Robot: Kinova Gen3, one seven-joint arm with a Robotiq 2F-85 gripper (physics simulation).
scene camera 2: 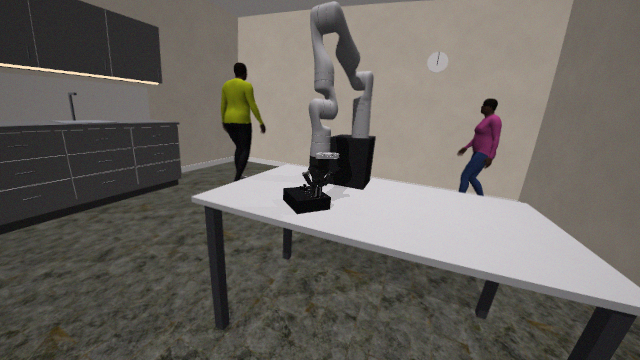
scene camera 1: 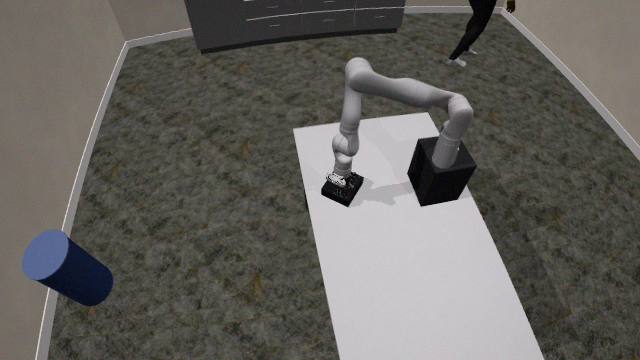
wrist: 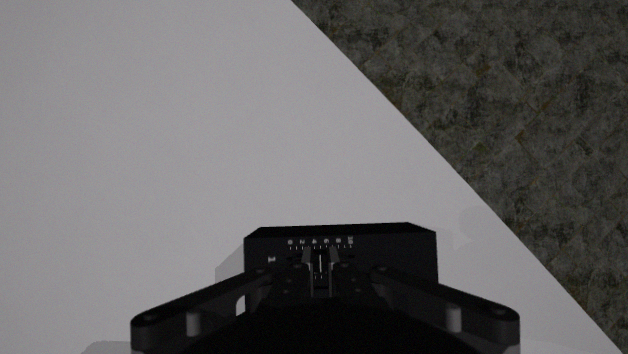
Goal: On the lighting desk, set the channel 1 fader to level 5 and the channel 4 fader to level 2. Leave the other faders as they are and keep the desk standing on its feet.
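Frame: origin at the arm's base, x up, y ahead, z left, level; centimetres.
Where they show: gripper, between the fingertips: (scene camera 2: 316, 196) (scene camera 1: 339, 193) (wrist: 320, 260); arm's base, origin of its link: (scene camera 2: 360, 137) (scene camera 1: 441, 160).
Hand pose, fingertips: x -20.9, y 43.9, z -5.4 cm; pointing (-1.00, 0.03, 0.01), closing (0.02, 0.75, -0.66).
Things, the pixels of their top centre, and the offset from my fingertips. Level surfaces: height alone.
- black lighting desk, centre of its top: (scene camera 2: 306, 189) (scene camera 1: 343, 181) dx +0.8, dy -2.9, dz -5.8 cm
- channel 1 fader knob, centre of its top: (wrist: 320, 263) dx +0.8, dy +0.0, dz +0.0 cm
- white table, height of its surface: dx -6.0 cm
The black lighting desk (scene camera 1: 336, 196) (scene camera 2: 306, 205) (wrist: 410, 257) stands flat on the table. In the wrist view its scale 0 to 10 and a "1" label show at its far edge. My gripper (scene camera 2: 316, 193) (wrist: 320, 260) points down at the desk and is shut on the channel 1 fader knob (wrist: 320, 263). The knob's white line stands about midway between the 4 and 6 marks, near 5. The channel 4 fader cannot be made out; my gripper covers that part of the desk in the wrist view. The other faders are too small or hidden to read.
The white table (scene camera 1: 400, 280) (scene camera 2: 425, 225) (wrist: 150, 125) has an edge close to the desk. The black arm base (scene camera 1: 440, 182) (scene camera 2: 352, 162) stands across the table. A blue cylinder (scene camera 1: 70, 270) and two people (scene camera 2: 237, 110) (scene camera 2: 487, 135) are away from the table.
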